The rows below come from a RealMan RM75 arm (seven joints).
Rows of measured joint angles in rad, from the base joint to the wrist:
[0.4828 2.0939 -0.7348 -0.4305 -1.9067 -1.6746 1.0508]
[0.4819 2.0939 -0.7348 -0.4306 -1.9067 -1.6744 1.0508]
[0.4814 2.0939 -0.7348 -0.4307 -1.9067 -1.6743 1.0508]
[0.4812 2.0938 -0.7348 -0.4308 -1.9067 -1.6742 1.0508]
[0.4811 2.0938 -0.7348 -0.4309 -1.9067 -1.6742 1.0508]
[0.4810 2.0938 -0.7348 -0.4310 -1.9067 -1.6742 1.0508]
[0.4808 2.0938 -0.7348 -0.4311 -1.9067 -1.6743 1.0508]
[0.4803 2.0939 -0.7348 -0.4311 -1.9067 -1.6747 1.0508]
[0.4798 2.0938 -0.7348 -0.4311 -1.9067 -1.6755 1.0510]
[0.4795 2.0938 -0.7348 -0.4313 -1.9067 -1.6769 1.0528]
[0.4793 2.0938 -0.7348 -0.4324 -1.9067 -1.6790 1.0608]
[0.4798 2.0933 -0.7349 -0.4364 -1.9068 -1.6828 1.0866]
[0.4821 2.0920 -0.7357 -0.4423 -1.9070 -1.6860 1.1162]
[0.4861 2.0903 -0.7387 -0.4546 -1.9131 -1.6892 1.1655]
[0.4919 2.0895 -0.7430 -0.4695 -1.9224 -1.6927 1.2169]
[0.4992 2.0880 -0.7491 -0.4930 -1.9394 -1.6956 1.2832]
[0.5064 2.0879 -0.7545 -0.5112 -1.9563 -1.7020 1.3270]
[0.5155 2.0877 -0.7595 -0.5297 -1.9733 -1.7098 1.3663]
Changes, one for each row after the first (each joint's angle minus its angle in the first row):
[-0.0009 0.0000 0.0000 -0.0001 0.0000 0.0002 0.0000]
[-0.0014 0.0000 0.0000 -0.0002 0.0000 0.0003 0.0000]
[-0.0016 -0.0001 0.0000 -0.0003 0.0000 0.0004 0.0000]
[-0.0017 -0.0001 0.0000 -0.0004 0.0000 0.0004 0.0000]
[-0.0018 -0.0001 0.0000 -0.0005 0.0000 0.0004 0.0000]
[-0.0020 -0.0001 0.0000 -0.0006 0.0000 0.0003 0.0000]
[-0.0025 0.0000 0.0000 -0.0006 0.0000 -0.0001 0.0000]
[-0.0030 -0.0001 0.0000 -0.0006 0.0000 -0.0009 0.0002]
[-0.0033 -0.0001 0.0000 -0.0008 0.0000 -0.0023 0.0020]
[-0.0035 -0.0001 0.0000 -0.0019 0.0000 -0.0044 0.0100]
[-0.0030 -0.0006 -0.0001 -0.0059 -0.0001 -0.0082 0.0358]
[-0.0007 -0.0019 -0.0009 -0.0118 -0.0003 -0.0114 0.0654]
[0.0033 -0.0036 -0.0039 -0.0241 -0.0064 -0.0146 0.1147]
[0.0091 -0.0044 -0.0082 -0.0390 -0.0157 -0.0181 0.1661]
[0.0164 -0.0059 -0.0143 -0.0625 -0.0327 -0.0210 0.2324]
[0.0236 -0.0060 -0.0197 -0.0807 -0.0496 -0.0274 0.2762]
[0.0327 -0.0062 -0.0247 -0.0992 -0.0666 -0.0352 0.3155]

